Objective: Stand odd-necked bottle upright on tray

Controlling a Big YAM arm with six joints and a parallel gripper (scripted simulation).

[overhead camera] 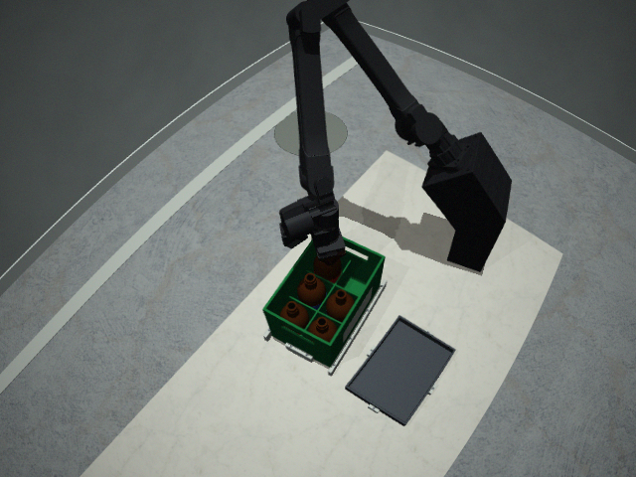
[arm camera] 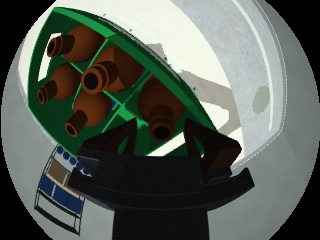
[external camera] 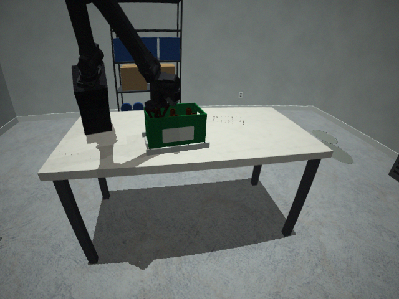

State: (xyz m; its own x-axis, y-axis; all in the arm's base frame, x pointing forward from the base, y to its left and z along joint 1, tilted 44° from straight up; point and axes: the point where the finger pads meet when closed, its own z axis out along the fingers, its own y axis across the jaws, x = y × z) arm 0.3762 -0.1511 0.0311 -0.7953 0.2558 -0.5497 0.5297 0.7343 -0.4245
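The crate is 80 mm ahead of my hand, 60 mm to the left of it and 70 mm below it. Round my hand: tray (80 mm ahead, 330 mm to the left, 140 mm below).
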